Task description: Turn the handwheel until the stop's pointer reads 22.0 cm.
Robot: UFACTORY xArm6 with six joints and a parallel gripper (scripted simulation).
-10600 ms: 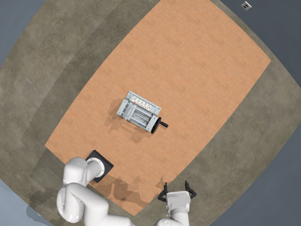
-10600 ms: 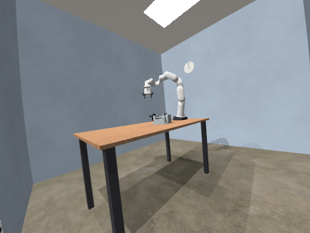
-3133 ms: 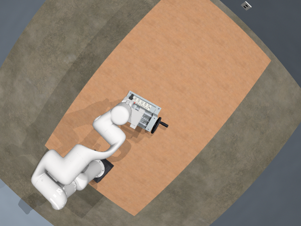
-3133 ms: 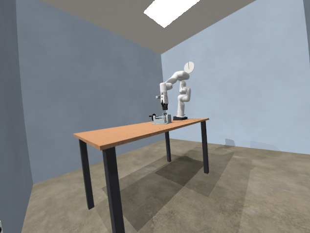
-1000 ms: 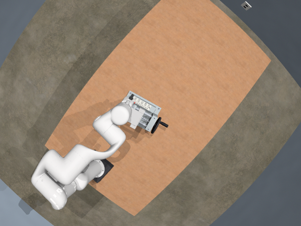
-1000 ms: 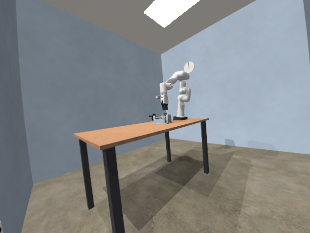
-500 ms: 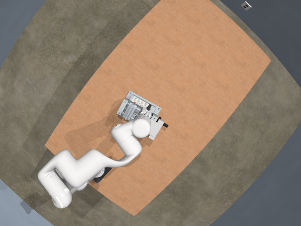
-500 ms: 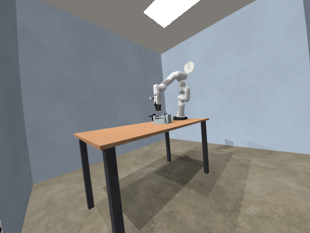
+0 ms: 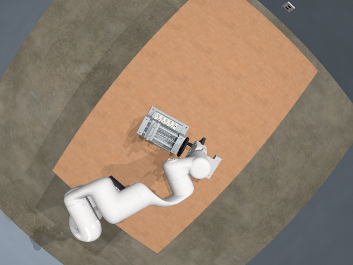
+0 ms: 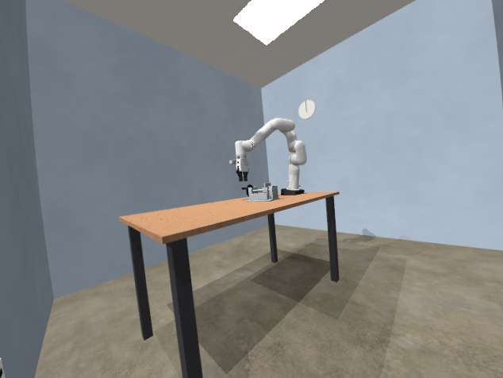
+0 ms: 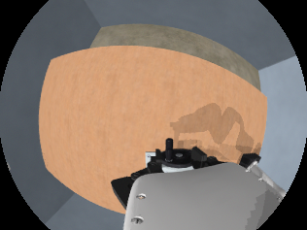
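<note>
My hand is 80 mm above the handwheel, 20 mm to the right of it and 10 mm past it.
</note>
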